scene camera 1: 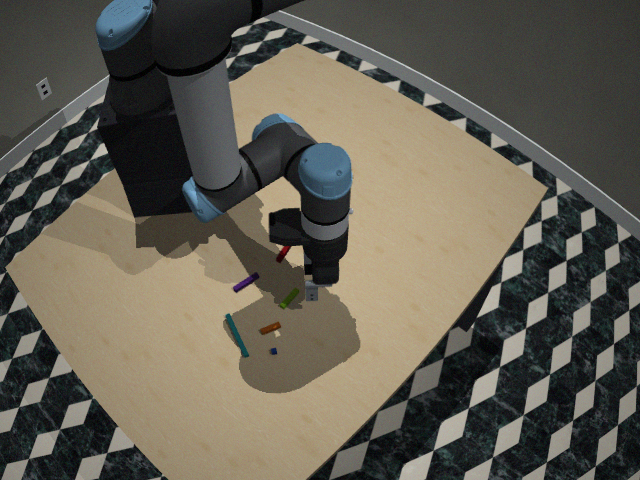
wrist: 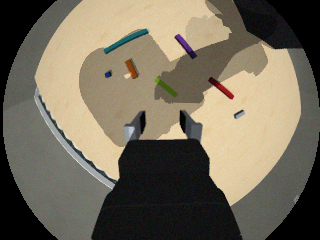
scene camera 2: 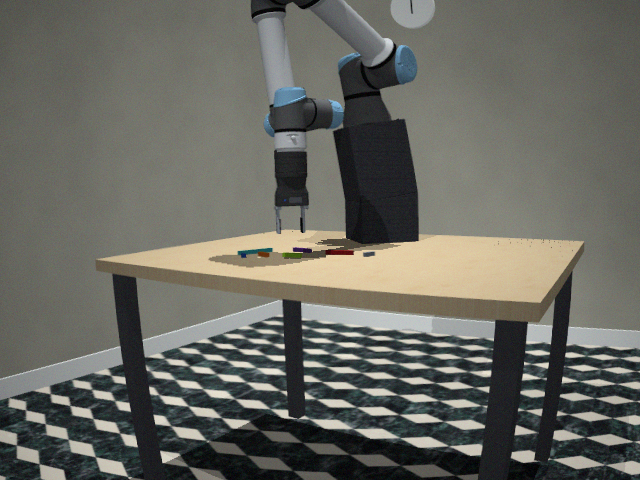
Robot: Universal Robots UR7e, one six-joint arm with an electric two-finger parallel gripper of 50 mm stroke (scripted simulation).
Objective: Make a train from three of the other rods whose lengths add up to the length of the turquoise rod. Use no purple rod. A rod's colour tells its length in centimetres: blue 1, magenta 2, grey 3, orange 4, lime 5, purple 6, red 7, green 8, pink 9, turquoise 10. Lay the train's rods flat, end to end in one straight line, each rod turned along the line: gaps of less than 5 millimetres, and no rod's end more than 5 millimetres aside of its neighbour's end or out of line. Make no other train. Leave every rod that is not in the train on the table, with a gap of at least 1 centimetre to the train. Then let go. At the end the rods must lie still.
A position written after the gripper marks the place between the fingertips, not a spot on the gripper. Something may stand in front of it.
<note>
In view: the gripper [scene camera 2: 290, 233].
The gripper also shows in scene camera 1 [scene camera 1: 311, 286] and in the wrist view [wrist: 162, 117].
</note>
